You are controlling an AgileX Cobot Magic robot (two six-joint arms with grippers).
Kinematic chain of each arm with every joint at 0, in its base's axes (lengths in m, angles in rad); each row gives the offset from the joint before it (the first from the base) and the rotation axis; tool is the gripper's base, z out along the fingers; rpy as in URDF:
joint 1: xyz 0 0 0.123 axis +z
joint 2: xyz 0 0 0 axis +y
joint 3: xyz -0.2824 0 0.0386 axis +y
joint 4: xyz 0.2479 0 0.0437 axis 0.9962 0 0.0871
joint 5: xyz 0 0 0 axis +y
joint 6: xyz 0.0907 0 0.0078 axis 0.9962 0 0.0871
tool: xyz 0 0 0 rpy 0 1.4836 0
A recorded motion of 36 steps. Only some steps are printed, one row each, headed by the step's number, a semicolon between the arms.
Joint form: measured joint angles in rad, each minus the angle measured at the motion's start. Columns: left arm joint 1, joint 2, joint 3, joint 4, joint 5, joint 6; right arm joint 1, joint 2, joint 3, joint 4, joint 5, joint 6.
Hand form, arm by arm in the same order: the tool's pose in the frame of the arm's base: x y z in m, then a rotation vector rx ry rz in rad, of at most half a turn. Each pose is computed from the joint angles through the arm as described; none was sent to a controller.
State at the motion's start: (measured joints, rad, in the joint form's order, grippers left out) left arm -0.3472 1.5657 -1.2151 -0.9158 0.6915 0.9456; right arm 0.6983 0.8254 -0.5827 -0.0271 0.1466 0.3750
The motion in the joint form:
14: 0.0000 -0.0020 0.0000 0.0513 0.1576 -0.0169; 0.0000 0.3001 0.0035 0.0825 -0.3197 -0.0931
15: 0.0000 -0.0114 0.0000 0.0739 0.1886 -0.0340; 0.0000 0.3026 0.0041 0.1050 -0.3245 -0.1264
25: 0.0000 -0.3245 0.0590 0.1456 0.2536 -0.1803; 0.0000 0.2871 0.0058 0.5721 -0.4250 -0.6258
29: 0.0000 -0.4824 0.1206 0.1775 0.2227 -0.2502; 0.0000 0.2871 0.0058 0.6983 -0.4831 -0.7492
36: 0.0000 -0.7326 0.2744 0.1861 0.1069 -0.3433; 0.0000 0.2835 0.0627 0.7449 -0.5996 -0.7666
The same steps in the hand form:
14: 0.2936 -0.1616 0.3036 0.9739 2.1931 -0.7799; 0.1806 0.1504 0.2772 -0.3383 1.8877 0.7016
15: 0.2893 -0.1604 0.3050 0.9978 2.2102 -0.7845; 0.1811 0.1504 0.2768 -0.3453 1.8829 0.6909
25: 0.2168 -0.1331 0.3723 0.9502 2.0925 -0.7506; 0.1870 0.1401 0.2856 -0.2759 1.7927 0.5730
29: 0.1806 -0.1170 0.3894 0.8747 2.0284 -0.7140; 0.1903 0.1354 0.2883 -0.2274 1.7627 0.5237
36: 0.1282 -0.0927 0.3925 0.7036 1.9127 -0.6946; 0.1894 0.1249 0.2785 -0.1498 1.7308 0.4685

